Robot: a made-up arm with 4 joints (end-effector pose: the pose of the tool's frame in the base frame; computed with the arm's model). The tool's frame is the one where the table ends.
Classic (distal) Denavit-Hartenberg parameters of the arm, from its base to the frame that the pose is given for. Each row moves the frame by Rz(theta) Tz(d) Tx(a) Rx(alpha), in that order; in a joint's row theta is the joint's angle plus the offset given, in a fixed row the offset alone. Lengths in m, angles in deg.
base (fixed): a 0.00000  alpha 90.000  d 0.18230  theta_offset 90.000
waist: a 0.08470  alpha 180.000  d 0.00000  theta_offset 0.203
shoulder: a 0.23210  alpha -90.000  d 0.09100  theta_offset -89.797
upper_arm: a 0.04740  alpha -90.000  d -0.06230  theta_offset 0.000
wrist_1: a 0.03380  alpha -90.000  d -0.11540  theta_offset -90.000
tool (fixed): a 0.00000  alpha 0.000  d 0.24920  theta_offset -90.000
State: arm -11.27 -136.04 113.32 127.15
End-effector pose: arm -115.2 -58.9 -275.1 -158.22 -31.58 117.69
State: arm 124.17 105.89 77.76 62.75
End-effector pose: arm 71.7 -423.6 534.1 120.06 68.12 55.33
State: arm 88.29 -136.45 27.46 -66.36
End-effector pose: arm -139.7 148.2 -135.4 161.80 -19.12 -20.09
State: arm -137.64 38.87 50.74 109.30
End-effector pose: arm -166.4 265.2 -175.1 -65.20 -50.61 -4.26
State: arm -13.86 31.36 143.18 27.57
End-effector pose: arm 171.6 30.8 319.2 -100.89 24.97 -152.01
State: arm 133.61 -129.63 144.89 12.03
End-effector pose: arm 174.9 5.1 317.6 -72.43 -3.88 -145.08
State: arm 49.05 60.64 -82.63 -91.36
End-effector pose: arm -113.4 261.4 325.3 -149.34 -76.29 57.23
